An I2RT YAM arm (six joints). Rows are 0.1 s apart.
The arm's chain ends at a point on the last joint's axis. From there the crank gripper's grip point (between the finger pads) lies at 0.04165 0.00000 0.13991 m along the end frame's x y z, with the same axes.
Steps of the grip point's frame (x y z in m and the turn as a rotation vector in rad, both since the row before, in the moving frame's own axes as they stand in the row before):
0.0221 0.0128 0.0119 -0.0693 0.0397 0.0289
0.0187 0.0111 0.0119 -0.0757 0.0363 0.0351
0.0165 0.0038 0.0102 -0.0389 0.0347 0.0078
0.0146 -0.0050 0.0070 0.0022 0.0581 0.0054
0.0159 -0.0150 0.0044 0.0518 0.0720 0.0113
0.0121 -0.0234 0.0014 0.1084 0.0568 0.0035
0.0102 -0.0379 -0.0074 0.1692 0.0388 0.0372
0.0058 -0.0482 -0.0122 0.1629 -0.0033 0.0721
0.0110 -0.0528 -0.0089 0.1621 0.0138 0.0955
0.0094 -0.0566 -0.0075 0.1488 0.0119 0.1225
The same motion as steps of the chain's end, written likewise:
0.0167 0.0019 0.0140 -0.0693 0.0397 0.0289
0.0139 -0.0010 0.0140 -0.0757 0.0363 0.0351
0.0117 -0.0020 0.0118 -0.0389 0.0347 0.0078
0.0065 -0.0049 0.0097 0.0022 0.0581 0.0054
0.0059 -0.0084 0.0079 0.0518 0.0720 0.0113
0.0042 -0.0086 0.0048 0.1084 0.0568 0.0035
0.0044 -0.0161 -0.0038 0.1692 0.0388 0.0372
0.0055 -0.0285 -0.0107 0.1629 -0.0033 0.0721
0.0082 -0.0343 -0.0068 0.1621 0.0138 0.0955
0.0068 -0.0411 -0.0058 0.1488 0.0119 0.1225

